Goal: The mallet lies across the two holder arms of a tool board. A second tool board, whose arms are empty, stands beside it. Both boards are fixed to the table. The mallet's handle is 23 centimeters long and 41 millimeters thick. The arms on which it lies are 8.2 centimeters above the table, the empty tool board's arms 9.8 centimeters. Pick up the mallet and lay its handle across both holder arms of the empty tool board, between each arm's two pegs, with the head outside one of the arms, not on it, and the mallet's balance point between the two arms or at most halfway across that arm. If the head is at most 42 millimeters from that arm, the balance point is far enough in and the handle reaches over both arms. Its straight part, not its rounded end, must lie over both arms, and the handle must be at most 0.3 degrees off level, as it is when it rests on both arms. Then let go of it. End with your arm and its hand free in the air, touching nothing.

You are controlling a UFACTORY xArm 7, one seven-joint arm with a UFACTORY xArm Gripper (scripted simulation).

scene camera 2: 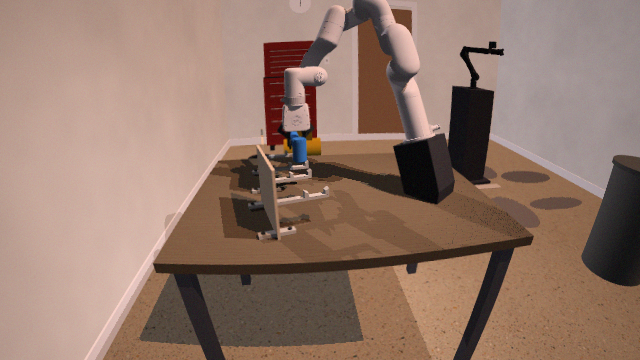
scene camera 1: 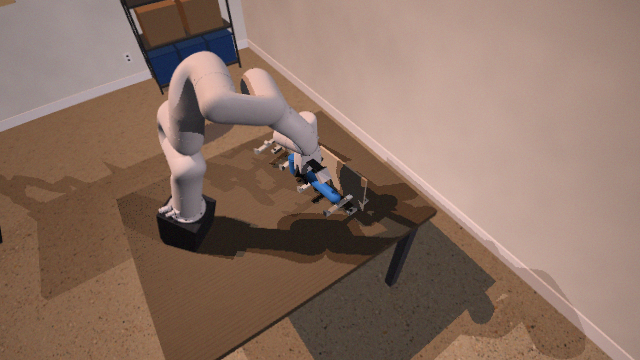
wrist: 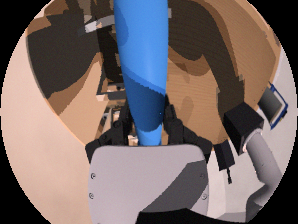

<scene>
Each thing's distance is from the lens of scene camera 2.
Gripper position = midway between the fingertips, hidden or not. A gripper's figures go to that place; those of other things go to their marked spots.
my gripper (scene camera 2: pixel 296 148): 121 cm
tool board (scene camera 2: pixel 269 201): 92 cm
</scene>
